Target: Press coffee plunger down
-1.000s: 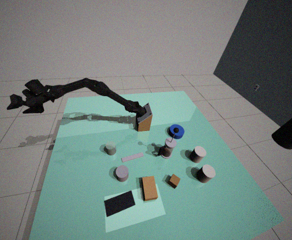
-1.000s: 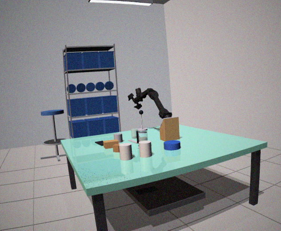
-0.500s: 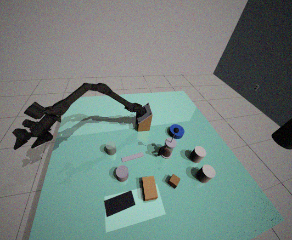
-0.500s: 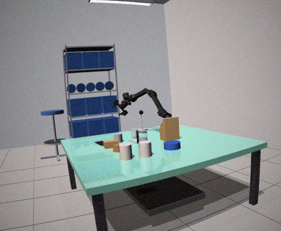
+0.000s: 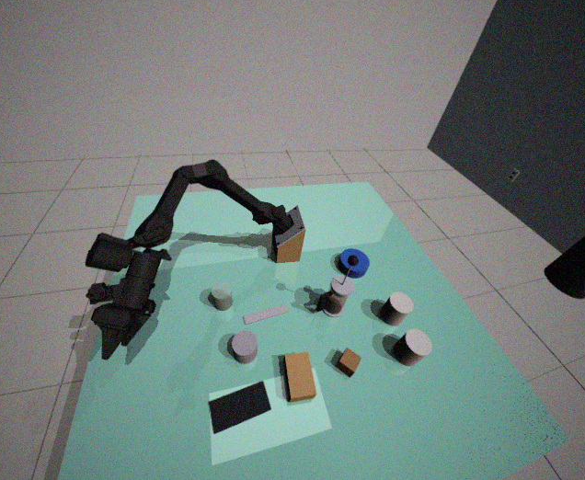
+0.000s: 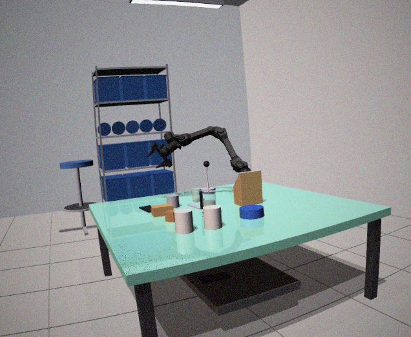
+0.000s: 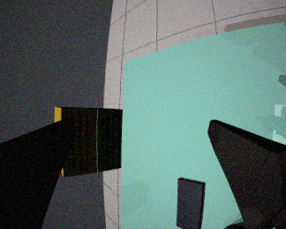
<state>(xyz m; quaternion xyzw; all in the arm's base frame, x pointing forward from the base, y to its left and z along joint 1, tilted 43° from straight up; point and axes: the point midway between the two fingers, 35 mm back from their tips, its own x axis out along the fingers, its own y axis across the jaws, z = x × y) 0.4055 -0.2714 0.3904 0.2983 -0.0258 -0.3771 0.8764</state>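
The coffee press is 570 mm to the left of my gripper tip, 120 mm below it and 120 mm behind it.
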